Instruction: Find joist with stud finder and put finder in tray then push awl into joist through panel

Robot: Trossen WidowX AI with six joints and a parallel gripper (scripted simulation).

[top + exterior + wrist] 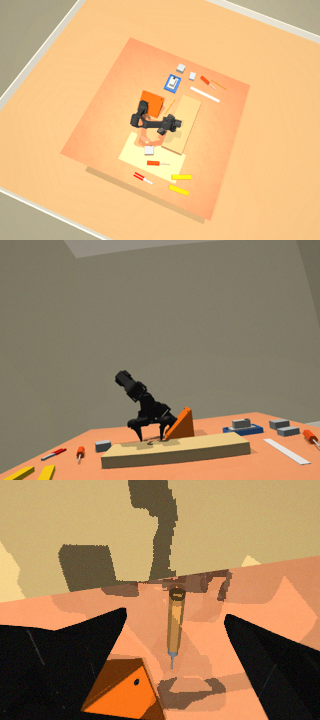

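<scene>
The awl lies 6 cm behind my gripper tip, 2 cm below it and 1 cm to the left of it. Also, from my gripper tip: grey stud finder (46 cm to the left, 8 cm behind, 2 cm above); then blue tray (44 cm to the left, 8 cm behind, 2 cm below); then square indicator (47 cm to the left, 8 cm behind, 3 cm above).
</scene>
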